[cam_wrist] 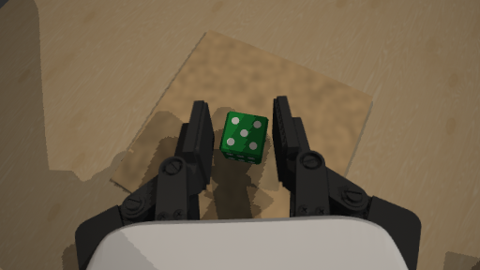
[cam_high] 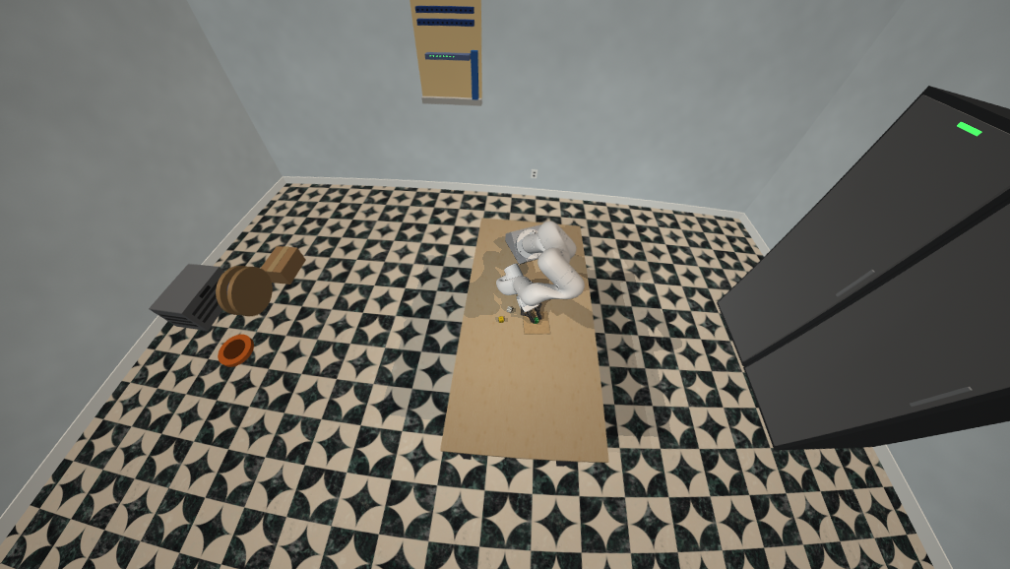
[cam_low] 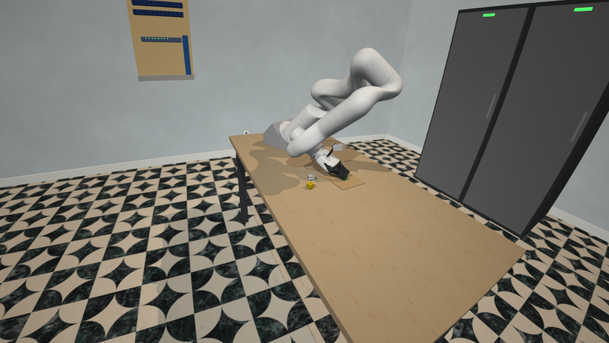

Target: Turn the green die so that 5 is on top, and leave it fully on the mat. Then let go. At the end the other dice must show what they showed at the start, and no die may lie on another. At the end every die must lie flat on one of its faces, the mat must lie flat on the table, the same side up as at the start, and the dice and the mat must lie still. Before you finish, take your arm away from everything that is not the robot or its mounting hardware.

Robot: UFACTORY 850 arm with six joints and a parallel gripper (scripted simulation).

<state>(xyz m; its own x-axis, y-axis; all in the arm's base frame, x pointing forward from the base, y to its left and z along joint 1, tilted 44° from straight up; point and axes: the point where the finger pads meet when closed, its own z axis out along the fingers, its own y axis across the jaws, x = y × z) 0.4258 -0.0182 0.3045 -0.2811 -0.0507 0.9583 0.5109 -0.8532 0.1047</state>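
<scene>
The green die lies 20 mm below my hand and 10 mm ahead of it. The rest, counted from my hand: white die (150 mm to the right, 40 mm behind, 20 mm below); then yellow die (180 mm to the right, 30 mm ahead, 20 mm below); then tan mat (30 mm below, 10 mm to the left, 10 mm ahead).
</scene>
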